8 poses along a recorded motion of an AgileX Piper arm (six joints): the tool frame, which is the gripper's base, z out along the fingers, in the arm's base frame.
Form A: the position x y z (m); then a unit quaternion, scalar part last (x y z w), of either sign.
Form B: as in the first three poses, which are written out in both.
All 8 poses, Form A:
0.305 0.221 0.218 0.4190 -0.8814 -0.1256 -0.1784
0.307 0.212 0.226 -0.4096 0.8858 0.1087 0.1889
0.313 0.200 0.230 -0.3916 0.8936 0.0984 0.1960
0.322 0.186 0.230 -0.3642 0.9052 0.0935 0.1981
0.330 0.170 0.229 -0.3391 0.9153 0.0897 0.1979
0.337 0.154 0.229 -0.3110 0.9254 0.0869 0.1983
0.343 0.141 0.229 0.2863 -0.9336 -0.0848 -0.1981
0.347 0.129 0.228 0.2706 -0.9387 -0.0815 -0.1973
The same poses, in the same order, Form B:
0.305 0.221 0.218 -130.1 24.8 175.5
0.307 0.212 0.226 -130.9 25.1 177.6
0.313 0.200 0.230 -133.0 25.3 178.6
0.322 0.186 0.230 -136.5 25.3 178.4
0.330 0.170 0.229 -139.8 25.0 178.1
0.337 0.154 0.229 -143.4 24.9 177.6
0.343 0.141 0.229 -146.5 24.7 177.2
0.347 0.129 0.228 -148.5 24.5 177.1

